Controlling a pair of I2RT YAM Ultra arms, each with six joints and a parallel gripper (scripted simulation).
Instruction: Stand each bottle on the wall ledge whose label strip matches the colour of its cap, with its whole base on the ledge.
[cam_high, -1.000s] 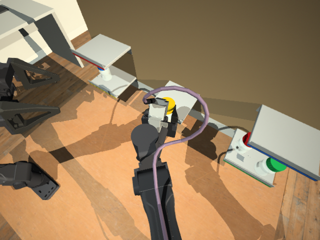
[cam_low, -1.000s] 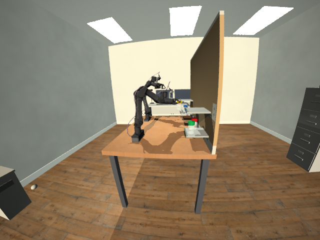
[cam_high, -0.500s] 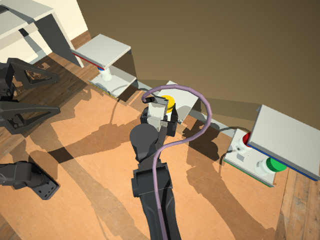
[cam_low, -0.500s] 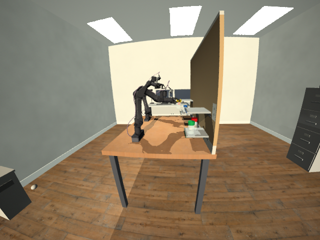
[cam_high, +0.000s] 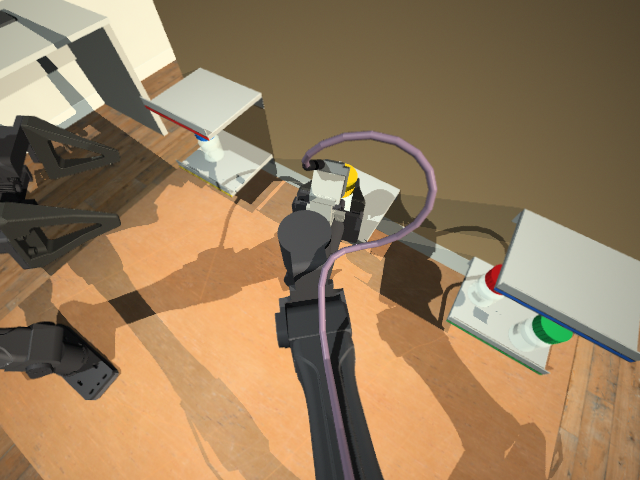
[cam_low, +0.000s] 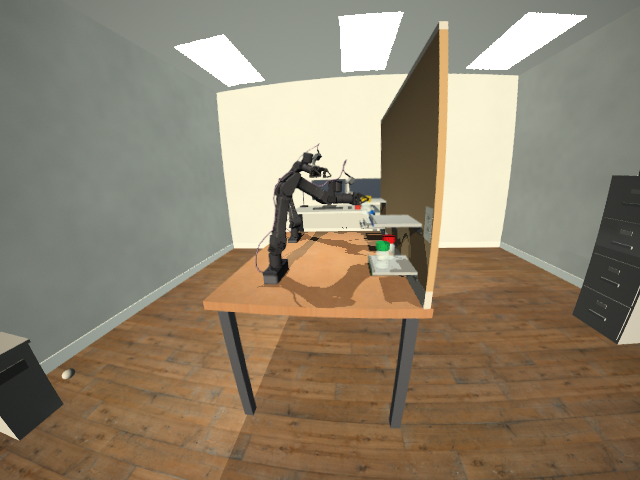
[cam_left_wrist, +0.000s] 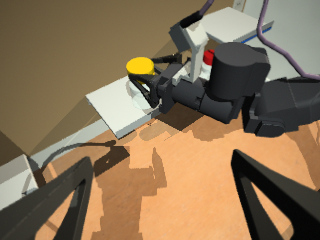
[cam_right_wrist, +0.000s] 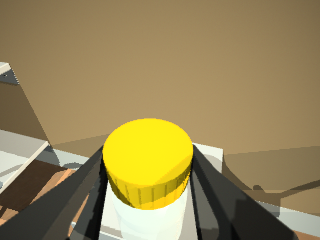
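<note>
My left hand is 23 cm short of the yellow-capped bottle, 16 cm to the left of it and 18 cm above it. From my left hand the other things lie so: red-capped bottle 28 cm ahead, 49 cm to the right, 33 cm below; blue-capped bottle 34 cm ahead, 28 cm to the left, 33 cm below; brown wall 41 cm ahead, 17 cm to the right, 3 cm below.
</note>
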